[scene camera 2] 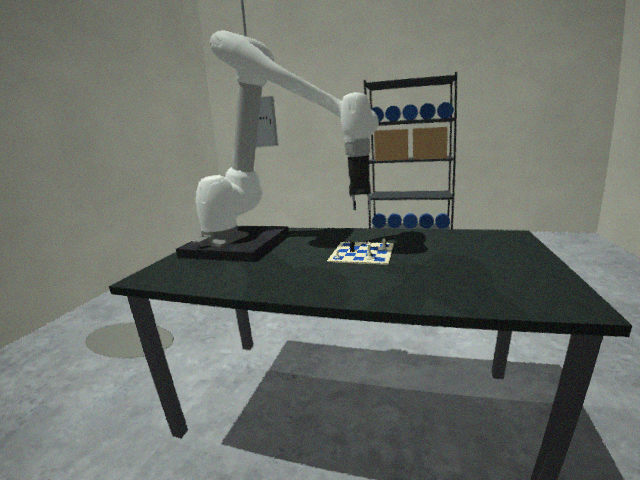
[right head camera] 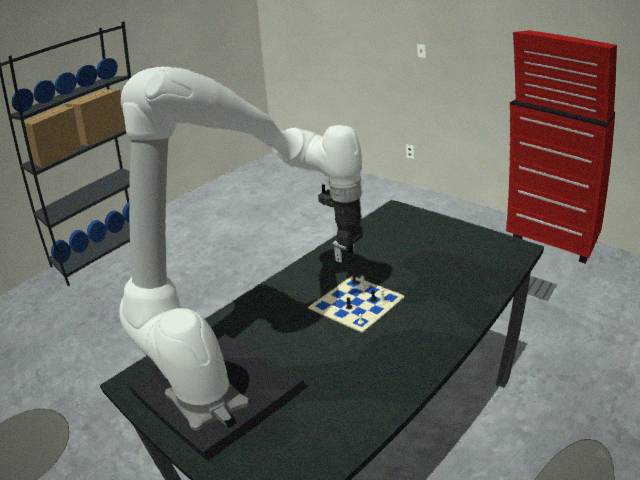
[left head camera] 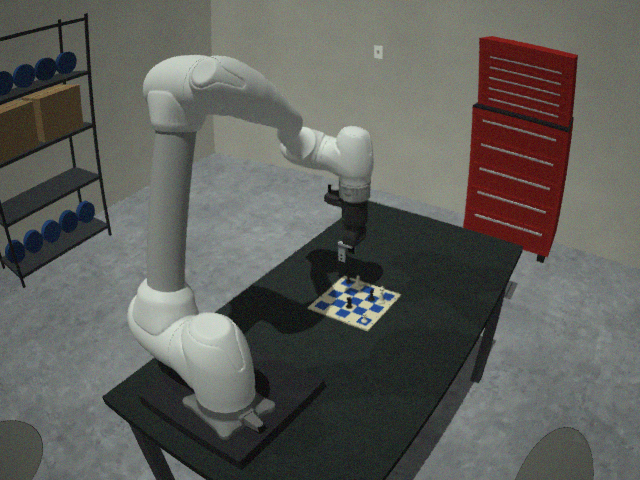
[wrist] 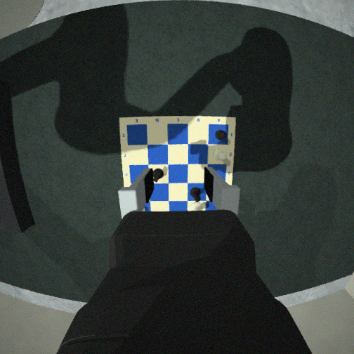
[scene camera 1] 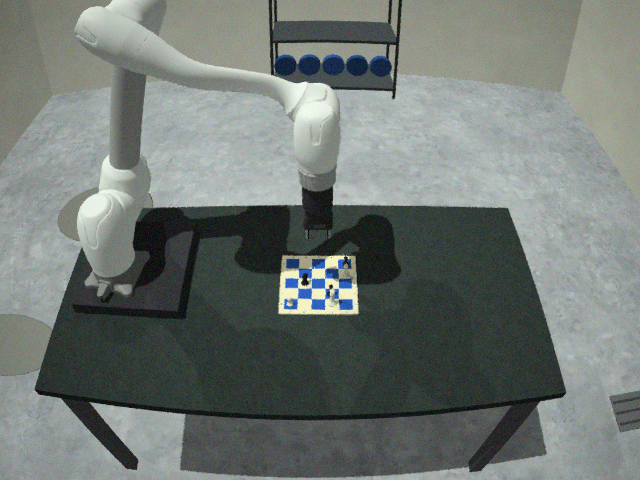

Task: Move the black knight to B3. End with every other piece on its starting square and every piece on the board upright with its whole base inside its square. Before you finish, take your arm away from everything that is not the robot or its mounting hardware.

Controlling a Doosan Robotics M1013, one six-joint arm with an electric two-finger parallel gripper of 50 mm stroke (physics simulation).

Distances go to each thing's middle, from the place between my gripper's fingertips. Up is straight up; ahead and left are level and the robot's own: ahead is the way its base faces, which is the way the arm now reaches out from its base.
Labels:
I see the blue-and-cream chessboard (scene camera 1: 322, 271) 10 mm ahead of my hand, 30 mm to the right of it and 160 mm below it.

